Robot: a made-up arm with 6 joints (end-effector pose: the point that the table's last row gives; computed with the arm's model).
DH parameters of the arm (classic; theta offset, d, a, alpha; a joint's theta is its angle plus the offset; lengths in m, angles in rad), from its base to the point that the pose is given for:
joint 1: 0 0.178 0 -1.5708
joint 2: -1.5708 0 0.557 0
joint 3: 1.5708 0.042 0 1.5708
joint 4: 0 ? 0 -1.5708
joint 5: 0 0 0 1.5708
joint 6: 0 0.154 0 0
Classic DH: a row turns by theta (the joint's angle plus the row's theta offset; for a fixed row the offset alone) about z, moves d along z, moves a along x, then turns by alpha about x.
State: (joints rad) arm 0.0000 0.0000 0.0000 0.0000 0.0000 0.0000
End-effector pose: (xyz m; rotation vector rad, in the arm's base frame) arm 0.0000 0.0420 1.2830 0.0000 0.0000 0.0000
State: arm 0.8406 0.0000 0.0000 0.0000 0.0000 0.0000
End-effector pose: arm -0.0313 0.0280 1.2830 0.0000 0.0000 0.8406
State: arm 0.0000 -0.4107 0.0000 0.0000 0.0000 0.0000
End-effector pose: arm -0.4412 0.0420 1.1911 0.0000 -0.4107 0.0000
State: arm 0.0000 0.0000 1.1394 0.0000 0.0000 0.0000
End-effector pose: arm 0.4978 0.0420 0.9641 0.0000 1.1394 0.0000
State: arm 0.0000 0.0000 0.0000 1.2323 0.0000 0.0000
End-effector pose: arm 0.0000 0.0420 1.2830 0.0000 0.0000 1.2323
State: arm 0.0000 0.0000 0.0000 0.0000 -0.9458 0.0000
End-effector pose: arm -0.1249 0.0420 1.2191 0.0000 -0.9458 0.0000
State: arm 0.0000 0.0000 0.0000 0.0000 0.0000 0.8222
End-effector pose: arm 0.0000 0.0420 1.2830 0.0000 0.0000 0.8222
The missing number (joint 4, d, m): 0.394
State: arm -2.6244 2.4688 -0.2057 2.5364 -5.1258 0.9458
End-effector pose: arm -0.6106 -0.4880 -0.4593 0.4254 -1.2933 1.3422
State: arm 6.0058 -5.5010 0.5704 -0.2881 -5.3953 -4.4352
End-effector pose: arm 0.8648 -0.2379 0.5676 1.9251 1.1676 0.5201
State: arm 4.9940 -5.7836 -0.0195 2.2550 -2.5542 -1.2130
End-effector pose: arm 0.0984 -0.4269 0.8778 2.6010 -1.1823 -0.5626
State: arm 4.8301 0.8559 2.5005 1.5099 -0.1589 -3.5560
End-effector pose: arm 0.0535 -0.3015 0.0093 0.9019 -2.8642 -0.3465
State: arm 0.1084 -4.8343 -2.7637 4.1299 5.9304 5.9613
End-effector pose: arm 0.0297 0.0902 0.4104 1.2985 -0.7033 -2.2240
